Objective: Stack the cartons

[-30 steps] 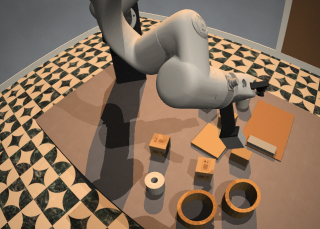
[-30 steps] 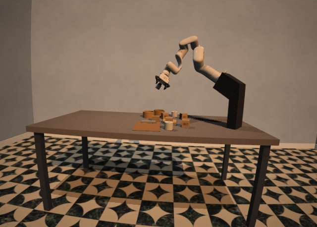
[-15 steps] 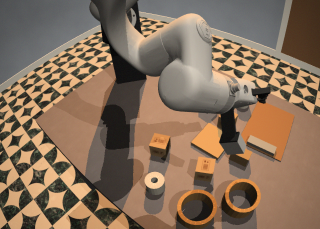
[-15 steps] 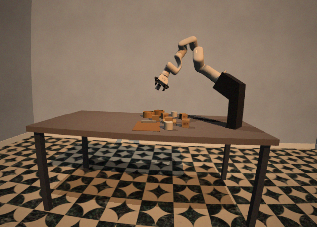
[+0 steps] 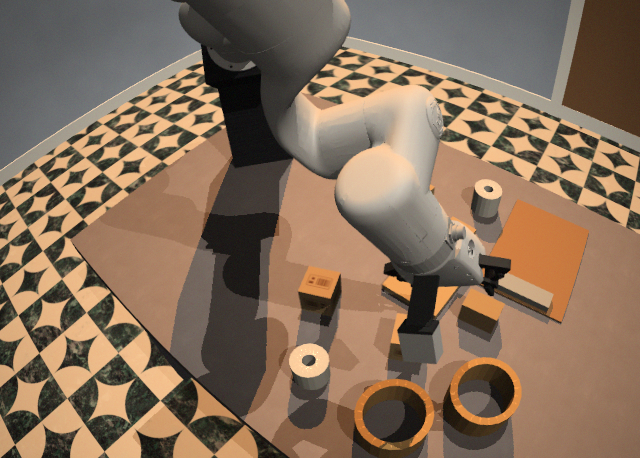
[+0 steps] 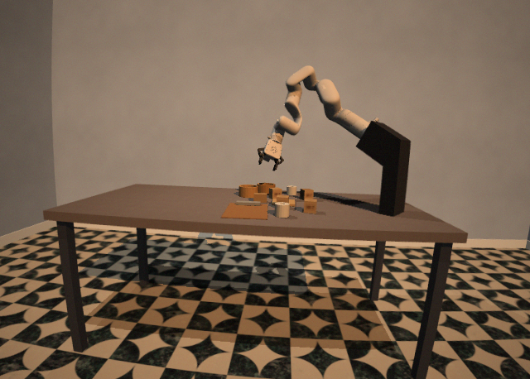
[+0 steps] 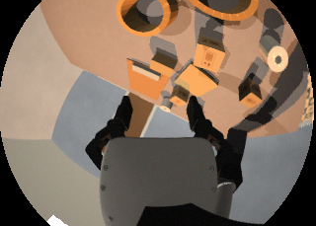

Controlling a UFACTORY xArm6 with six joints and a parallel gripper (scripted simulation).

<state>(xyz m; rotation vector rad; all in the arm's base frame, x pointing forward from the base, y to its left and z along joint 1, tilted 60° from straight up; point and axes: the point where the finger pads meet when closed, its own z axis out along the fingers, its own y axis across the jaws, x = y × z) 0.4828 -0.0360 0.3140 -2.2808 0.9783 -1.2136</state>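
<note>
My gripper is now 70 mm past the square wooden board, 130 mm to the right of it and 180 mm above it. Round my hand: block 50 mm ahead, 90 mm to the left, 170 mm below; then pale cylinder 380 mm to the left, 160 mm below.
</note>
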